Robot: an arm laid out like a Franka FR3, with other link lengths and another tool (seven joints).
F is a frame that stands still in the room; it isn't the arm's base.
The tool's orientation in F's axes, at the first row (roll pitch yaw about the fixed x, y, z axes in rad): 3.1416, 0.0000, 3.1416
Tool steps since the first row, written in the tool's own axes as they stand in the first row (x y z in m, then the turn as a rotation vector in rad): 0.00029, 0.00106, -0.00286, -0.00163, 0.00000, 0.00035; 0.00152, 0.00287, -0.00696, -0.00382, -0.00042, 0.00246; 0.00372, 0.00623, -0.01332, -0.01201, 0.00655, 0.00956; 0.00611, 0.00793, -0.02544, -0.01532, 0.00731, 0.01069; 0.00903, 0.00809, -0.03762, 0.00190, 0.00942, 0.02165; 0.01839, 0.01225, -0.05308, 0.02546, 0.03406, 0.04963; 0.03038, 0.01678, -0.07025, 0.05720, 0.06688, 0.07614
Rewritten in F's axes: -0.00029, 0.00106, 0.00286, 0.00163, 0.00000, -0.00035; -0.00152, 0.00287, 0.00696, 0.00382, -0.00042, -0.00246; -0.00372, 0.00623, 0.01332, 0.01201, 0.00655, -0.00956; -0.00611, 0.00793, 0.02544, 0.01532, 0.00731, -0.01069; -0.00903, 0.00809, 0.03762, -0.00190, 0.00942, -0.02165; -0.01839, 0.01225, 0.05308, -0.02546, 0.03406, -0.04963; -0.03038, 0.01678, 0.07025, -0.05720, 0.06688, -0.07614
